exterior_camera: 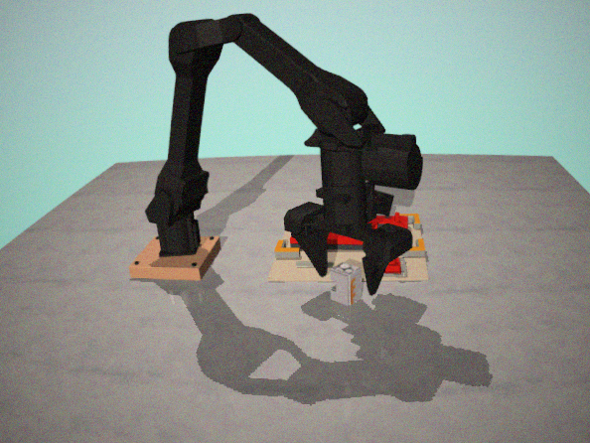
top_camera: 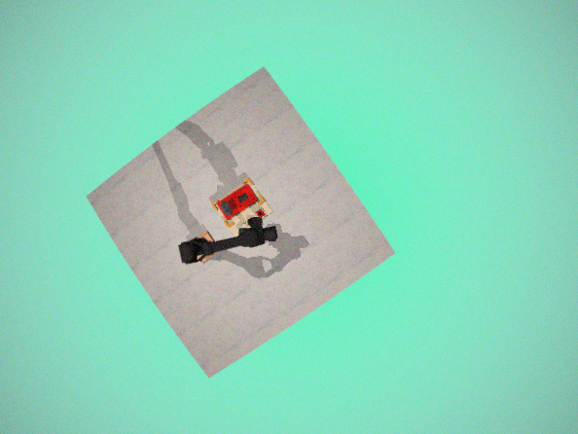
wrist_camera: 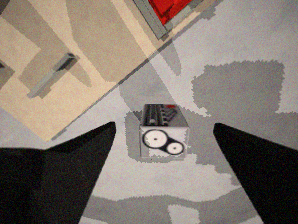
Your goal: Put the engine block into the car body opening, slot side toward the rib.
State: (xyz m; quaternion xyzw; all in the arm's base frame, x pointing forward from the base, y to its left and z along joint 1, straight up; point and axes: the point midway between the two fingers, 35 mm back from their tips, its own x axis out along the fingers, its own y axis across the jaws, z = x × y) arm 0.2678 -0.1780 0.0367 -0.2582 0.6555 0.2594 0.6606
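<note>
The grey engine block is 10 mm behind my gripper tip. Round my gripper tip: beige baseplate (180 mm to the left, 40 mm ahead, 10 mm below); black upright peg (70 mm to the left, 70 mm ahead, 10 mm above).
</note>
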